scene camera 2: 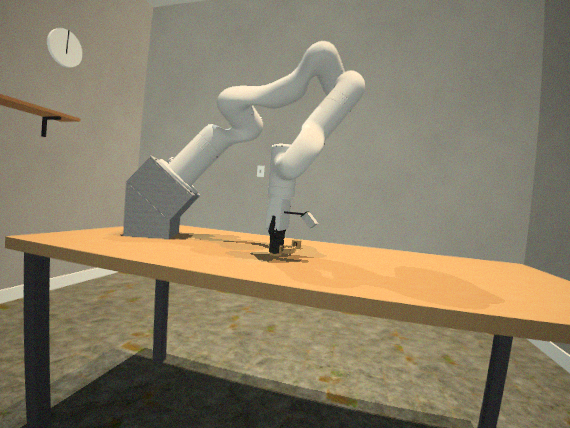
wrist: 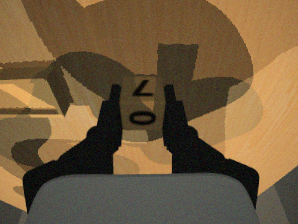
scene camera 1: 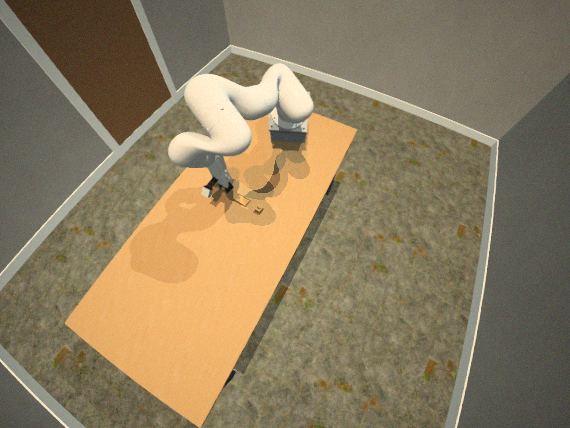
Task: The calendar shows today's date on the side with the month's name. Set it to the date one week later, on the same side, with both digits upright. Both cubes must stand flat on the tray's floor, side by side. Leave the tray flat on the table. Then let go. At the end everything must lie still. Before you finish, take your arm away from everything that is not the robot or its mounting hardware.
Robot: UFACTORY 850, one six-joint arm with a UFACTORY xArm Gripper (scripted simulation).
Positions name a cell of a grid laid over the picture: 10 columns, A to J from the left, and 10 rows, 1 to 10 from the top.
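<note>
Gripper, mine: (scene camera 2: E6), (wrist: E5). Gripper seen.
</note>
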